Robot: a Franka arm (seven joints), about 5 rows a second.
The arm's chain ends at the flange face. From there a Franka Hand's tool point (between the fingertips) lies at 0.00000 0.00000 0.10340 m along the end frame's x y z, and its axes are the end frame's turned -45 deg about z.
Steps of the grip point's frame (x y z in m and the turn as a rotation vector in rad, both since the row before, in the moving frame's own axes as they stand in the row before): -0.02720, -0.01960, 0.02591, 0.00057, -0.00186, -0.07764; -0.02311, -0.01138, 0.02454, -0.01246, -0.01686, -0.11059; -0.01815, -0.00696, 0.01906, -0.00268, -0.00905, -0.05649; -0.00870, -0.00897, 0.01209, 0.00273, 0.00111, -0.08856
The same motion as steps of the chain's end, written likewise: -0.03292, 0.00527, 0.02591, -0.00091, -0.00172, -0.07764; -0.02419, 0.00614, 0.02456, -0.02073, -0.00311, -0.11059; -0.01731, 0.00704, 0.01906, -0.00829, -0.00450, -0.05649; -0.01236, 0.00008, 0.01209, 0.00272, -0.00115, -0.08856
